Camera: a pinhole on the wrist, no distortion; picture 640 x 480 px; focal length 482.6 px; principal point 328.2 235.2 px. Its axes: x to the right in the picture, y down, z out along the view. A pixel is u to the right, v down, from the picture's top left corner.
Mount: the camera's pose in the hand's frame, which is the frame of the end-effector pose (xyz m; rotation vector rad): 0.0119 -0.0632 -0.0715 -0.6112 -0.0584 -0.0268
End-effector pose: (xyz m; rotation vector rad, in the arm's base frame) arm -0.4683 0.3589 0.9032 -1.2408 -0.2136 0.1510
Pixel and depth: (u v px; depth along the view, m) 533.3 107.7 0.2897
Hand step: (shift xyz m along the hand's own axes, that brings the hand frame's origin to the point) 0.1180 0.0395 0.2168
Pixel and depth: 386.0 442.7 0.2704
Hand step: 0.0365 0.1870 0.0850
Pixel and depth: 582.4 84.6 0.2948
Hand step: 0.1492 0.0295 0.2319
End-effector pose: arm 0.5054 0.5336 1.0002 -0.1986 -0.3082 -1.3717
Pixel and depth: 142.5 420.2 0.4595
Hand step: -0.1786 0.3462 0.1921
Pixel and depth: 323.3 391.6 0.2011
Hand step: 0.0032 0.1056 0.0554
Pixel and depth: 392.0 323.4 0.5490
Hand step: 0.0629 0.3336 0.3243
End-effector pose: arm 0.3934 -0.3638 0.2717 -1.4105 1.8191 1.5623
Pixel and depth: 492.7 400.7 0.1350
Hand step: 0.0535 0.0519 0.0152
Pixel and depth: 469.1 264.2 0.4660
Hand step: 0.1270 0.2262 0.3019
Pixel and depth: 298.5 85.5 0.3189
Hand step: -0.0268 0.0391 0.2446
